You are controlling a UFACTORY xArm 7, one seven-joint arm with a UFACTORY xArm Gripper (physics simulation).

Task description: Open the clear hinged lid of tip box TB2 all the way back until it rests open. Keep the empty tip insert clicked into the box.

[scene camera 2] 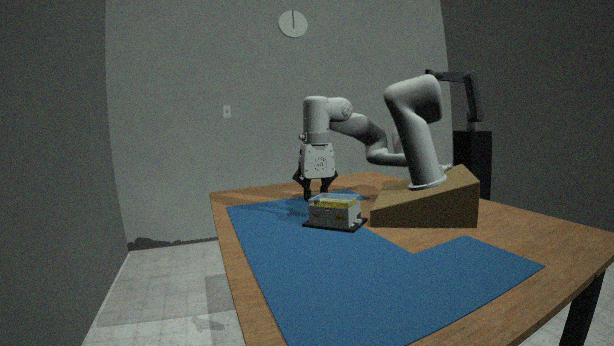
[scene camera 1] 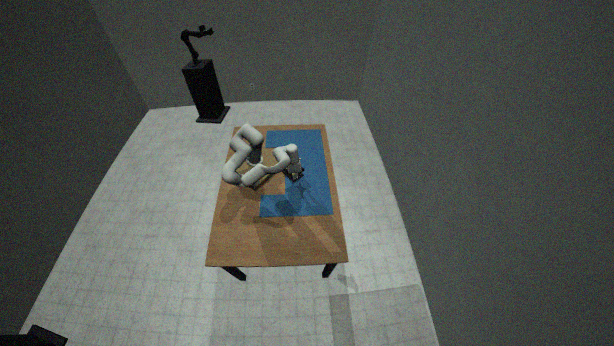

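Pixels of known places: gripper, fingertip midpoint: (scene camera 2: 315, 200) (scene camera 1: 295, 177); arm's base, link origin: (scene camera 2: 427, 183) (scene camera 1: 254, 159).
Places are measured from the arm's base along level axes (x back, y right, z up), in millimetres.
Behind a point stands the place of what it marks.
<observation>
The tip box (scene camera 2: 334, 217) {z -54, x -305, y -21 mm} is a pale box on a dark base plate on the blue mat, with yellow showing at its top. Its clear lid (scene camera 2: 332, 198) {z -11, x -300, y 13 mm} lies closed over it. Too small to tell: the box's label and the tip insert. In scene camera 1 the box (scene camera 1: 295, 176) {z -59, x -325, y 76 mm} is partly covered by the arm. My gripper (scene camera 2: 316, 194) {z -35, x -328, y 101 mm} points down, partly open and empty. Its fingertips are at about lid height in scene camera 2, beyond the box's far left side; the lower ends are partly hidden by the lid, and I cannot tell if they touch it.
The blue mat (scene camera 1: 312, 200) {z -88, x -469, y 249 mm} (scene camera 2: 320, 285) {z -88, x -409, y -299 mm} lies on the wooden table (scene camera 1: 275, 245) {z -91, x -269, y 600 mm} (scene camera 2: 540, 230) {z -91, x 183, y -302 mm}. The arm's base stands on a wooden wedge (scene camera 2: 425, 212) {z -47, x -81, y -115 mm} right of the box in scene camera 2. A black pedestal (scene camera 1: 204, 90) (scene camera 2: 472, 160) with a dark arm stands beyond the table.
</observation>
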